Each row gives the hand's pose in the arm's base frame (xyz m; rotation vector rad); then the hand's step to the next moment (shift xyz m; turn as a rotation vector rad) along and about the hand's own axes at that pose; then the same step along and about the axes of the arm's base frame.
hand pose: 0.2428 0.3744 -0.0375 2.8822 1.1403 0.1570
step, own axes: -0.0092 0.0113 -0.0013 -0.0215 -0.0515 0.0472
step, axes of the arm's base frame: 0.0009 -0.0145 0.0014 -0.0455 0.0229 -0.0524
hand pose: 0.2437 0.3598 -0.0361 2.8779 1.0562 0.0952
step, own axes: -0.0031 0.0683 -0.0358 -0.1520 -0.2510 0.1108
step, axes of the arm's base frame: 0.0386 -0.0522 0.0418 -0.2678 0.0870 -0.1381
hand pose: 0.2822 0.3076 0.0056 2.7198 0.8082 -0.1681
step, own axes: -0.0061 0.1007 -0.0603 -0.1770 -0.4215 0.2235
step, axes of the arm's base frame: 0.0519 -0.0644 0.0835 -0.3854 0.1746 -0.2827
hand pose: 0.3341 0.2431 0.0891 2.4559 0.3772 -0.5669
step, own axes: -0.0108 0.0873 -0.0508 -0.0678 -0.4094 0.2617
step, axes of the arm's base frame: 0.0400 -0.0400 0.0844 -0.2976 0.1571 -0.3570
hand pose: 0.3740 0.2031 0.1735 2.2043 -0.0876 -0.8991
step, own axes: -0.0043 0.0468 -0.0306 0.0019 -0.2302 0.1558
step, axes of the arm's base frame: 0.0254 -0.0137 0.0481 -0.1427 0.0703 -0.2280
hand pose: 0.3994 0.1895 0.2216 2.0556 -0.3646 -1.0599
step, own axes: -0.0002 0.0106 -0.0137 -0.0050 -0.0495 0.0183
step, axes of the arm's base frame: 0.0116 0.0002 0.0128 -0.0220 0.0259 -0.0407
